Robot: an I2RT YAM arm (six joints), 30 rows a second.
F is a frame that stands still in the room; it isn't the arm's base.
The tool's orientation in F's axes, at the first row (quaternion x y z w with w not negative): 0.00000, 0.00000, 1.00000, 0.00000
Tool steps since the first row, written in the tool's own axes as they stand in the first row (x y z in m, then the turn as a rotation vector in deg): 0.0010, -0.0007, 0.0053, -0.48, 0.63, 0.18; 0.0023, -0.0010, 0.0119, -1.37, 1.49, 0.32; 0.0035, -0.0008, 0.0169, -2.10, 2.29, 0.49; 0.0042, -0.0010, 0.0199, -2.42, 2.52, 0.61; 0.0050, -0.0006, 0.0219, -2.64, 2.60, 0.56
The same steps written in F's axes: -0.0010, 0.0007, 0.0053, 0.48, -0.63, 0.18; -0.0023, 0.0010, 0.0119, 1.37, -1.49, 0.32; -0.0035, 0.0008, 0.0169, 2.10, -2.29, 0.49; -0.0042, 0.0010, 0.0199, 2.42, -2.52, 0.61; -0.0050, 0.0006, 0.0219, 2.64, -2.60, 0.56
